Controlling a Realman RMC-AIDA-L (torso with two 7-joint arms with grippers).
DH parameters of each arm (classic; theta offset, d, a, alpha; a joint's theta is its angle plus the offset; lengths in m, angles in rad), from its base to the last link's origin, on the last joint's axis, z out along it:
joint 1: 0 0.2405 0 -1.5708
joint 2: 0 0 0 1.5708
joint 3: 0 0.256 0 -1.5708
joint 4: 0 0 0 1.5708
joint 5: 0 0.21 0 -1.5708
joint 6: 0 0 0 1.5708
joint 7: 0 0.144 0 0
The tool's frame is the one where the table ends.
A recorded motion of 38 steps. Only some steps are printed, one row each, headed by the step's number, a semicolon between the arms.
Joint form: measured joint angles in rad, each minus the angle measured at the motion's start. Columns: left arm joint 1, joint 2, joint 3, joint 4, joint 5, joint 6, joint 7; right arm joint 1, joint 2, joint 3, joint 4, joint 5, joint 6, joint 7.
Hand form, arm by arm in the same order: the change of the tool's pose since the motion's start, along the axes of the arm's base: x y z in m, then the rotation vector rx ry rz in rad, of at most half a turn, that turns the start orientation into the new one. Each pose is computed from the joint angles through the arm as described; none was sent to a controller.
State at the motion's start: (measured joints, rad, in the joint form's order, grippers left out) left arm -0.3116 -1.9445 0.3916 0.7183 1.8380 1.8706 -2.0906; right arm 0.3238 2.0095 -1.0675 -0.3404 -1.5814 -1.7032 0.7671
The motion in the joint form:
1: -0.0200 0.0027 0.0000 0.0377 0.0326 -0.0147 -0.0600; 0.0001 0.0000 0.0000 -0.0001 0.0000 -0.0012 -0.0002
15: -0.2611 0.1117 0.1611 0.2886 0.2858 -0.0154 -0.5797; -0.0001 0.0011 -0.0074 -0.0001 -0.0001 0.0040 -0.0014
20: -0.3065 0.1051 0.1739 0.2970 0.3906 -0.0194 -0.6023; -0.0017 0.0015 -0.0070 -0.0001 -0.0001 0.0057 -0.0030
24: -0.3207 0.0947 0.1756 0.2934 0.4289 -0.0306 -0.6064; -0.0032 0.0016 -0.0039 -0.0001 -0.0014 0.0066 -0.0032
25: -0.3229 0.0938 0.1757 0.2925 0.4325 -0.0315 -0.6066; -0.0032 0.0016 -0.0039 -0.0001 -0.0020 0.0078 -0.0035
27: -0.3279 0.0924 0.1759 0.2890 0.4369 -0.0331 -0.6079; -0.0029 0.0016 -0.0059 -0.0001 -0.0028 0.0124 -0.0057
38: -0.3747 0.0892 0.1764 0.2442 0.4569 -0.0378 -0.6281; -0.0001 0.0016 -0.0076 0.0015 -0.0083 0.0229 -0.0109
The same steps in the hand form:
1: 0.0029 0.0081 0.0040 -0.0306 0.0225 0.0268; -0.0002 -0.0001 0.0001 -0.0003 0.0008 0.0010
15: 0.0684 0.0820 0.0447 -0.3227 0.2962 0.1713; 0.0000 -0.0006 -0.0014 -0.0044 -0.0045 0.0020
20: 0.0724 0.0906 0.0380 -0.3631 0.3746 0.2046; 0.0004 -0.0009 -0.0016 -0.0026 -0.0057 0.0006
24: 0.0724 0.0937 0.0324 -0.3747 0.3946 0.2204; 0.0010 -0.0011 -0.0014 -0.0005 -0.0062 -0.0023
25: 0.0727 0.0942 0.0318 -0.3760 0.3964 0.2210; 0.0011 -0.0010 -0.0015 -0.0004 -0.0075 -0.0025
27: 0.0736 0.0953 0.0306 -0.3791 0.3970 0.2211; 0.0015 -0.0008 -0.0021 0.0003 -0.0126 -0.0020
38: 0.0839 0.1045 0.0216 -0.4157 0.3831 0.2174; 0.0024 -0.0001 -0.0034 0.0008 -0.0249 0.0001

